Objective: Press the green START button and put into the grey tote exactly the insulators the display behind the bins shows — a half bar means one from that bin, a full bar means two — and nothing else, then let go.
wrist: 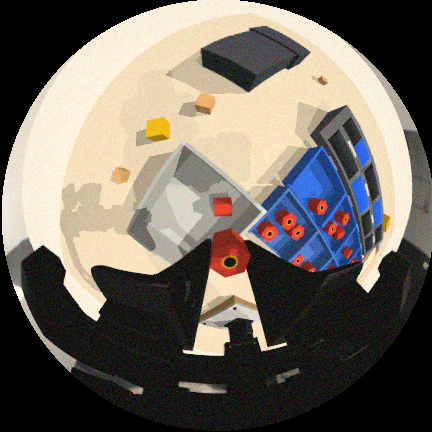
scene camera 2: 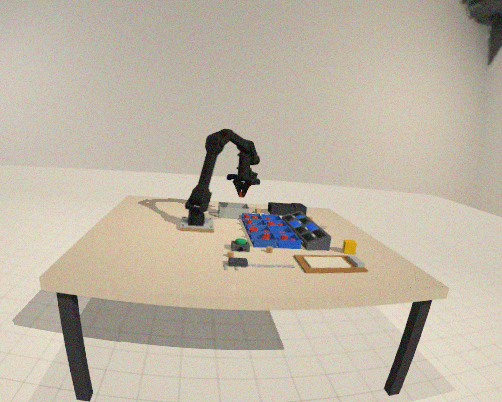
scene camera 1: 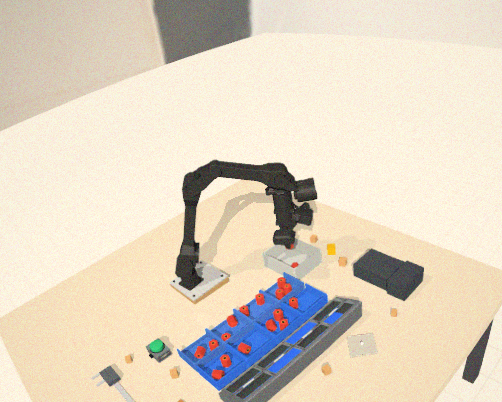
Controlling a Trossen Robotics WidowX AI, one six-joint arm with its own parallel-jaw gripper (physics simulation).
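Pixels of known places: gripper, fingertip midpoint: (wrist: pixel 226 244) (scene camera 2: pixel 241 196) (scene camera 1: pixel 289 246); arm's base, origin of the base link: (wrist: pixel 238 322) (scene camera 2: pixel 195 223) (scene camera 1: pixel 191 282).
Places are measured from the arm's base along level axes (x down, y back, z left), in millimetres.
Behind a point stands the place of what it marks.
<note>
My gripper (scene camera 1: pixel 291 244) @(x -86, y -242, z 241 mm) (scene camera 2: pixel 241 193) @(x -86, y -242, z 241 mm) (wrist: pixel 226 244) @(x -86, y -242, z 241 mm) is shut on a red insulator and holds it above the grey tote (scene camera 1: pixel 278 266) @(x -11, y -209, z 210 mm) (scene camera 2: pixel 233 211) @(x -14, y -202, z 211 mm) (wrist: pixel 150 202) @(x -5, y -196, z 337 mm), near its edge in the wrist view. Another red insulator (scene camera 1: pixel 295 265) @(x -8, y -252, z 245 mm) (wrist: pixel 222 206) @(x -8, y -252, z 248 mm) lies inside the tote. The blue bins (scene camera 1: pixel 316 296) @(x 15, y -385, z 179 mm) (scene camera 2: pixel 280 243) (wrist: pixel 310 175) @(x 16, y -386, z 150 mm) hold several more red insulators. The grey display (scene camera 1: pixel 295 360) @(x -37, y -522, z -86 mm) (scene camera 2: pixel 316 243) @(x -6, y -449, z -268 mm) (wrist: pixel 325 127) @(x -10, y -466, z 190 mm) stands along the far side of the bins, with blue bars in some cells and others dark. The green START button (scene camera 1: pixel 157 345) @(x -16, y -156, z -263 mm) (scene camera 2: pixel 241 242) @(x -12, y -147, z -283 mm) stands near the bins' other end.
A black box (scene camera 1: pixel 380 270) @(x -30, y -520, z 337 mm) (scene camera 2: pixel 286 208) @(x -20, y -511, z 314 mm) (wrist: pixel 250 55) @(x -30, y -465, z 352 mm) lies beyond the tote. A yellow block (scene camera 1: pixel 331 249) @(x 0, y -299, z 383 mm) (wrist: pixel 158 129) @(x -4, y -290, z 384 mm) and small orange cubes (scene camera 1: pixel 342 261) @(x 2, y -367, z 350 mm) (wrist: pixel 205 103) @(x 0, y -358, z 353 mm) stand near the tote. A caliper (scene camera 1: pixel 110 375) @(x 3, y -118, z -422 mm) (scene camera 2: pixel 238 262) @(x 5, y -108, z -442 mm) and a clipboard (scene camera 2: pixel 327 262) @(x 11, y -427, z -433 mm) lie beyond the button end.
</note>
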